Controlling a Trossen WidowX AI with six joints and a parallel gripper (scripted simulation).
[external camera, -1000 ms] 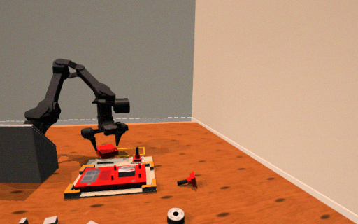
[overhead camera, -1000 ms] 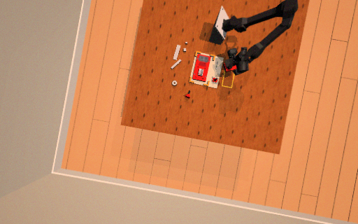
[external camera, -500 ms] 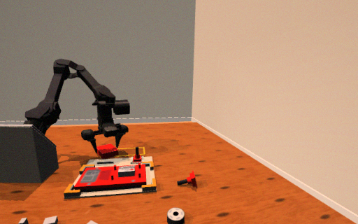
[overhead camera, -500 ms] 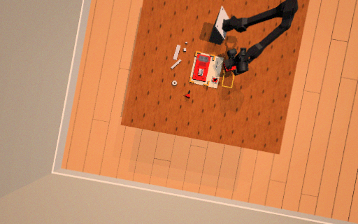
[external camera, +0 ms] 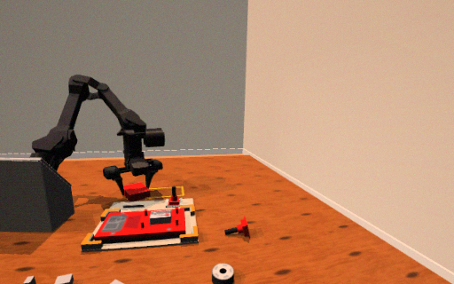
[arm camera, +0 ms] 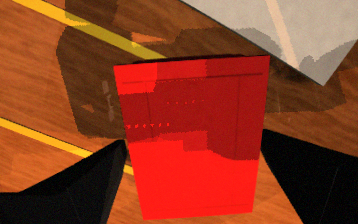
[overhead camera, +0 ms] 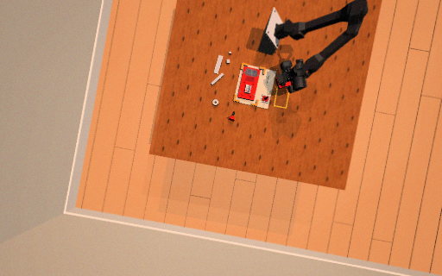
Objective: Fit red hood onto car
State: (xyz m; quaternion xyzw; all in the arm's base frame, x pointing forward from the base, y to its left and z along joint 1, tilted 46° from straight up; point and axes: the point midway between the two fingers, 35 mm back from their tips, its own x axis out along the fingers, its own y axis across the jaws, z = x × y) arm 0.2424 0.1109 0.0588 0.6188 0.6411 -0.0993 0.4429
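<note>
Now: the grey engine block 22 cm to the right of my gripper tip, 9 cm ahead of it and 1 cm above it. Also, from my gripper tip: red hood (1 cm above).
</note>
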